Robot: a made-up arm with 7 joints. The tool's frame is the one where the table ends. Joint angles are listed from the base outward.
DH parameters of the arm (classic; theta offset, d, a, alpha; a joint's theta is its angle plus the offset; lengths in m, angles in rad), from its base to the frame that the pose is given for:
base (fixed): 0 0.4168 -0.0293 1.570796
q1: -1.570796 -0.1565 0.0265 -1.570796
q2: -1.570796 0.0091 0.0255 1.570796
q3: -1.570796 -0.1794 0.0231 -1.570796
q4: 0 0.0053 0.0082 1.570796
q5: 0 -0.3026 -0.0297 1.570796
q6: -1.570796 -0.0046 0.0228 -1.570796
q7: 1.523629 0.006 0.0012 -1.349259
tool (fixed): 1.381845 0.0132 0 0
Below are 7 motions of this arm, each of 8 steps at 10 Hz.
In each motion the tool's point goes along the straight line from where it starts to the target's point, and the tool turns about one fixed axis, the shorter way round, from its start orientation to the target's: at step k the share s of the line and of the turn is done. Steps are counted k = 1, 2, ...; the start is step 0. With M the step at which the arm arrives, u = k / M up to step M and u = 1 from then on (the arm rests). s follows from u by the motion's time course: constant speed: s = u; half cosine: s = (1 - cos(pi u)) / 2; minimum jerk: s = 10 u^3 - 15 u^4 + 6 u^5.
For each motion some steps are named. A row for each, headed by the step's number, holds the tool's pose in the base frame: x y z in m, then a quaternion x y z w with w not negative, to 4 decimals.
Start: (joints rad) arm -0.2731 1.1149 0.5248 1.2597 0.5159 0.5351 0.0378
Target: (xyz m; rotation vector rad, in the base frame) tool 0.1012 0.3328 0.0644 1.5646 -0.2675 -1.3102
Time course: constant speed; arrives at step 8
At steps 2, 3, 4, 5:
2: 0.1713 0.4144 0.2465 0.5074 -0.3987 -0.1755 0.7435
3: 0.1596 0.4008 0.2162 0.5435 -0.3570 -0.2440 0.7195
4: 0.1480 0.3872 0.1858 0.5750 -0.3122 -0.3105 0.6896
5: 0.1363 0.3736 0.1555 0.6018 -0.2649 -0.3744 0.6539

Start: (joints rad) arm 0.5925 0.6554 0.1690 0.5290 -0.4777 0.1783 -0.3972
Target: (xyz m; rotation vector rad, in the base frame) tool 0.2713 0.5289 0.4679 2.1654 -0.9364 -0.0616
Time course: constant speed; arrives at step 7
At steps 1, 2, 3, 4, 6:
1: 0.3095 0.4258 0.2129 0.6817 -0.3837 -0.0957 0.6156
2: 0.3031 0.4430 0.2554 0.7141 -0.3832 -0.0842 0.5797
3: 0.2967 0.4602 0.2979 0.7448 -0.3818 -0.0725 0.5424
4: 0.2904 0.4774 0.3404 0.7736 -0.3795 -0.0606 0.5038
6: 0.2777 0.5117 0.4254 0.8255 -0.3720 -0.0364 0.4230

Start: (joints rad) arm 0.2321 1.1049 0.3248 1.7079 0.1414 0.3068 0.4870
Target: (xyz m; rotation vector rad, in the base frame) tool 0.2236 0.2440 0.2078 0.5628 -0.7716 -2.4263
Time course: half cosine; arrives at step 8
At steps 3, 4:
3: 0.2403 0.2815 0.3774 0.3263 -0.5911 -0.5780 0.4582
4: 0.2357 0.2711 0.3304 0.3008 -0.5185 -0.6850 0.4142

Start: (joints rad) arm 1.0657 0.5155 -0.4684 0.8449 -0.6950 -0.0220 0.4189
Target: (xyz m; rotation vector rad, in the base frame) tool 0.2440 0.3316 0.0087 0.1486 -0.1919 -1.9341
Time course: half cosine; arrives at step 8
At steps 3, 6, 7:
3: 0.3785 0.2562 0.2644 0.3065 -0.4172 -0.6874 0.5093
6: 0.2725 0.3156 0.0629 0.1174 -0.1562 -0.8055 0.5594
7: 0.2514 0.3274 0.0228 0.0773 -0.1010 -0.8177 0.5614

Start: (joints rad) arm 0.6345 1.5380 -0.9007 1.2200 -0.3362 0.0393 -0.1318
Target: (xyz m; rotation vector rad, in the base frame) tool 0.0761 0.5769 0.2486 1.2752 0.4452 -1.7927
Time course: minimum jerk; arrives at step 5
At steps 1, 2, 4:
1: 0.2613 0.4357 0.2802 0.5809 -0.2582 -0.6581 0.4034
2: 0.2103 0.4746 0.2715 0.5734 -0.1393 -0.6893 0.4204
4: 0.0875 0.5682 0.2505 0.5194 0.1520 -0.7201 0.4343

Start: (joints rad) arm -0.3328 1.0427 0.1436 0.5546 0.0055 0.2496 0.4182
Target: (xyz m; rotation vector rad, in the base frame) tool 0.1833 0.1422 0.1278 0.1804 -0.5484 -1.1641
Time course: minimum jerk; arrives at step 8
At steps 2, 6, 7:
2: 0.0513 0.4894 0.1238 0.2968 -0.1009 -0.2567 0.9143
6: 0.1681 0.1823 0.1273 0.1100 -0.2392 -0.5128 0.8172
7: 0.1809 0.1484 0.1277 0.0880 -0.2528 -0.5375 0.7996

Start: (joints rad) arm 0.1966 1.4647 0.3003 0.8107 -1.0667 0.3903 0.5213
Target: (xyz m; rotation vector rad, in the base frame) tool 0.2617 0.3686 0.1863 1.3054 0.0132 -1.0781
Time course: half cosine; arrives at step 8
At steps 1, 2, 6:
1: 0.1875 0.5412 0.3965 0.6863 0.0879 -0.3494 0.6318
2: 0.1958 0.5217 0.3728 0.6752 0.0787 -0.3645 0.6364
6: 0.2504 0.3949 0.2183 0.5955 0.0184 -0.4585 0.6594

